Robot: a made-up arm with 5 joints.
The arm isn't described. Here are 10 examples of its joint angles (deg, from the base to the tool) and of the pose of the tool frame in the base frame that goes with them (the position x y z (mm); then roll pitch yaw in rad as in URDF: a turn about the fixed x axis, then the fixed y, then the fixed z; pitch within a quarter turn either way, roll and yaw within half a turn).
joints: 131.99 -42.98 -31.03 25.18 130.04
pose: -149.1 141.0 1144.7 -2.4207 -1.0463 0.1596
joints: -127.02 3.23 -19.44 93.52 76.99
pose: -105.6 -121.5 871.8 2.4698 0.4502 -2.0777
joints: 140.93 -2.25 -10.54 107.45 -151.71
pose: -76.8 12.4 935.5 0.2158 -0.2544 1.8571
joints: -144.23 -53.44 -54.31 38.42 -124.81
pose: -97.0 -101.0 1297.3 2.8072 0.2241 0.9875
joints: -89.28 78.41 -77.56 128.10 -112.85
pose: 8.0 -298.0 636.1 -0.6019 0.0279 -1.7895
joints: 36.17 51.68 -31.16 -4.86 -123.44
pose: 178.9 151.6 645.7 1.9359 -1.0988 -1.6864
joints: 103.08 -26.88 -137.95 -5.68 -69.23
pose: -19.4 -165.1 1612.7 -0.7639 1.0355 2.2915
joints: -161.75 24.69 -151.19 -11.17 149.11
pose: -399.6 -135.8 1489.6 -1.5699 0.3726 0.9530
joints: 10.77 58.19 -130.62 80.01 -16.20
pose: 611.8 125.8 877.5 2.4633 -0.9083 1.8495
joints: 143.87 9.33 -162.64 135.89 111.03
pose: -218.8 140.3 1409.1 2.5418 -1.1520 1.8681
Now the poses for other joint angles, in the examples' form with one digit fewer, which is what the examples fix.
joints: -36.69 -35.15 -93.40 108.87 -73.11
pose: 87 -60 1354 2.128 -0.555 2.262
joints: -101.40 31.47 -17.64 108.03 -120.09
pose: -19 -129 864 -0.470 -0.064 -2.077
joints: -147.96 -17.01 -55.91 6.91 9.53
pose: -319 -227 1244 0.817 -0.441 -0.198
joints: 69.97 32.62 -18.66 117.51 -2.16
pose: -9 71 848 -1.943 0.533 2.047
